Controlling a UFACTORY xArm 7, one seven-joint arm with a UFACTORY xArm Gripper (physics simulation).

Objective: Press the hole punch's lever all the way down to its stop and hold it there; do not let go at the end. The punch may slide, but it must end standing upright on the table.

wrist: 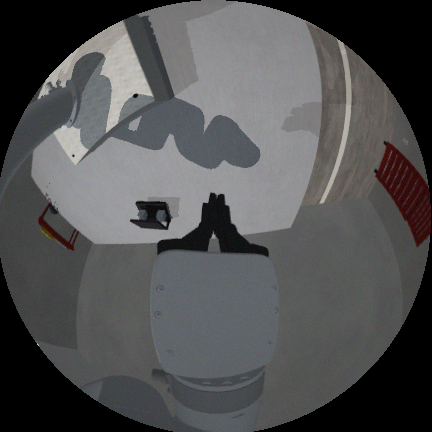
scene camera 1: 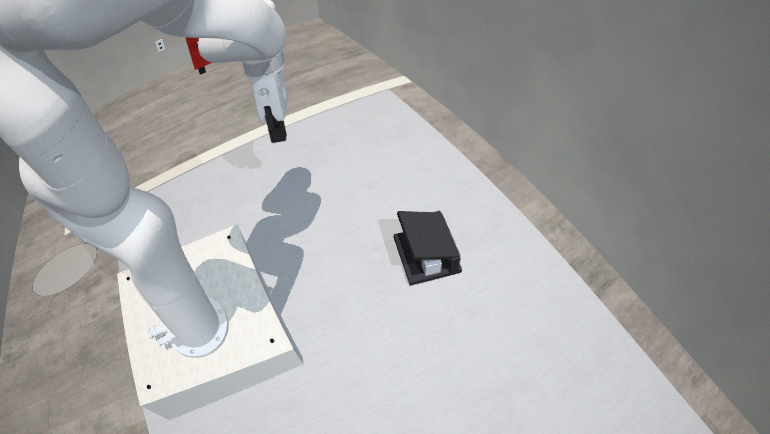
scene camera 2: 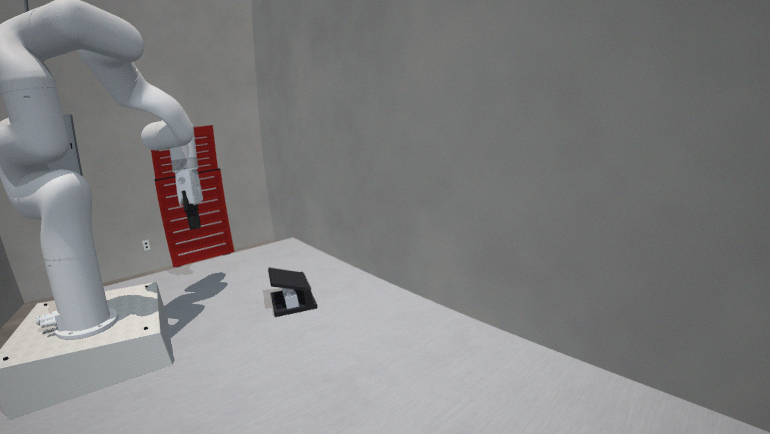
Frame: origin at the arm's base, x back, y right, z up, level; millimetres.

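Seen in the pictures: gripper, fingertip midpoint: [wrist: 214, 201] [scene camera 1: 279, 139] [scene camera 2: 195, 228]; arm's base at its link origin: [scene camera 1: 197, 326] [scene camera 2: 88, 324].
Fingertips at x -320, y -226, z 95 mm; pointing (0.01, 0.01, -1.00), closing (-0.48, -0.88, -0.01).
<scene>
Offsets run from my fingertips to a thing's top centre. Level surfaces: height alone.
The black hole punch @(dy +292, dx -142, dz -100 mm) [scene camera 1: 430, 237] [scene camera 2: 291, 291] [wrist: 151, 215] stands upright on the table, with a light grey block showing between its base and its raised lever. The lever @(dy +292, dx -141, dz -100 mm) [scene camera 1: 429, 233] [scene camera 2: 289, 278] is a flat dark plate, tilted up and open toward the far side in the first scene view. My gripper [scene camera 1: 277, 139] [scene camera 2: 194, 226] [wrist: 214, 201] points down with its black fingers together, shut and empty. It hangs high above the table, apart from the punch, beyond it and to its left in both scene views. In the wrist view the punch is left of the fingertips.
The arm's base stands on a pale block [scene camera 1: 253, 350] [scene camera 2: 86, 372] [wrist: 117, 55] at the left of the table @(dz -185 mm) [scene camera 1: 485, 350] [scene camera 2: 377, 366]. Grey walls stand beyond the table. A red cabinet [scene camera 2: 199, 242] [wrist: 407, 195] stands at the back wall.
</scene>
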